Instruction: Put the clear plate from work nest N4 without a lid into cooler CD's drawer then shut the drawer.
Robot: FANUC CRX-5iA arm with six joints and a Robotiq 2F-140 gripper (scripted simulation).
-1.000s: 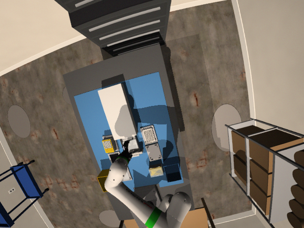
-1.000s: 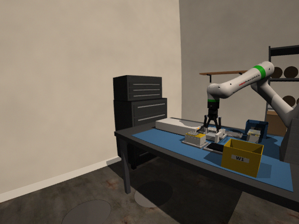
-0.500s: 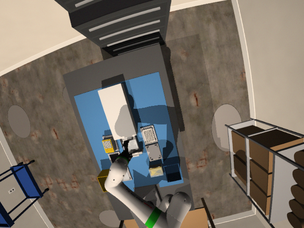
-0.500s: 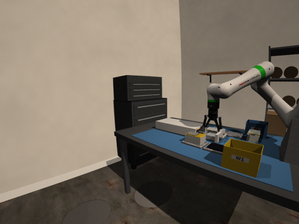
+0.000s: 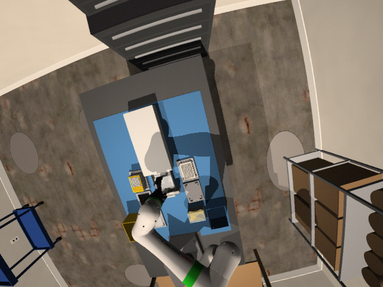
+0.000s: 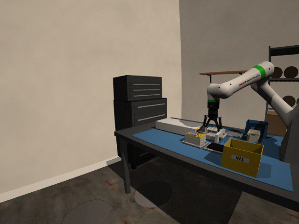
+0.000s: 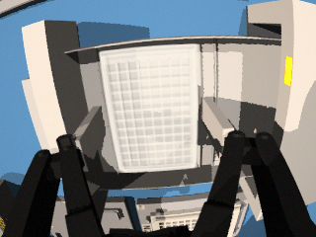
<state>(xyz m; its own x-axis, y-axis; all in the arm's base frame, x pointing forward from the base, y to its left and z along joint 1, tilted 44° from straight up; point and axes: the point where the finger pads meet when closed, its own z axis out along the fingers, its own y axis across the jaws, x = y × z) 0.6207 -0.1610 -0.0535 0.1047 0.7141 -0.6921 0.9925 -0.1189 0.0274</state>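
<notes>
Right now the clear plate is 20 mm below my hand. Round my hand: white well plate 190 mm to the right, 30 mm ahead, 20 mm below; then yellow tip box 170 mm to the left, 70 mm ahead, 20 mm above; then drawer 30 mm ahead, 20 mm below.
</notes>
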